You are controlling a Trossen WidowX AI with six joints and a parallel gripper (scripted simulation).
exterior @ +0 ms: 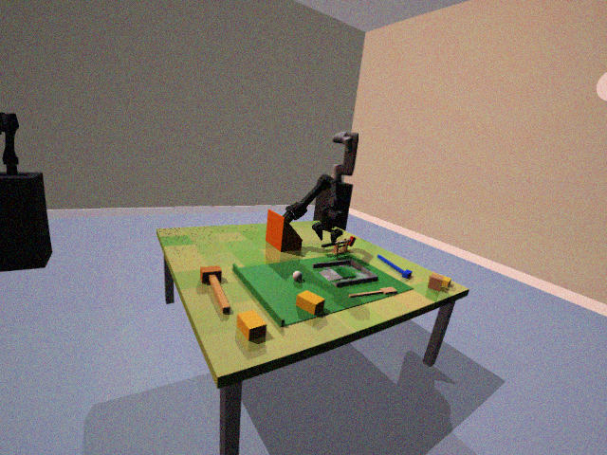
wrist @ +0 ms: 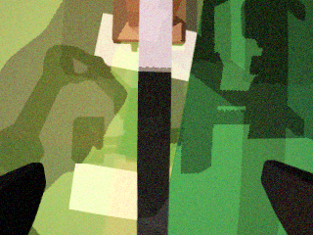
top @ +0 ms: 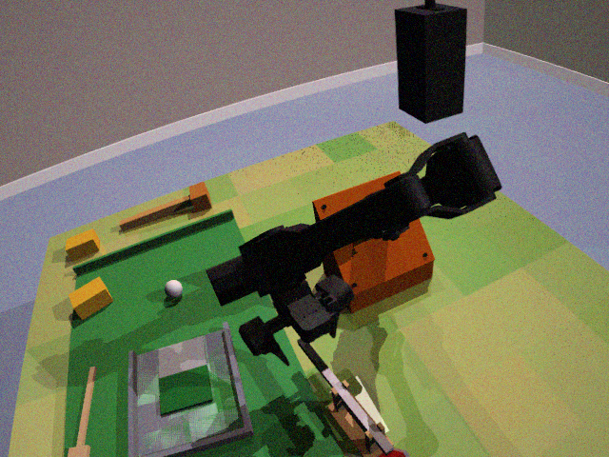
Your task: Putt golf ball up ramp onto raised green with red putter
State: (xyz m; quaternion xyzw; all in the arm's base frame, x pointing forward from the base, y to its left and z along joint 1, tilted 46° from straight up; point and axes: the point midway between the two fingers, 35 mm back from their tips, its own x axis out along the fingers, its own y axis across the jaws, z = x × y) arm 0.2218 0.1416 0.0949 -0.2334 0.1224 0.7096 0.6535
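The red putter lies 20 mm behind my gripper tip, 110 mm to the left of it and 20 mm below it. Also, from my gripper tip: wooden stand: 20 mm behind, 130 mm to the left, 40 mm below; then dark green mat: 260 mm ahead, 200 mm to the right, 70 mm below; then white golf ball: 220 mm ahead, 330 mm to the right, 50 mm below.
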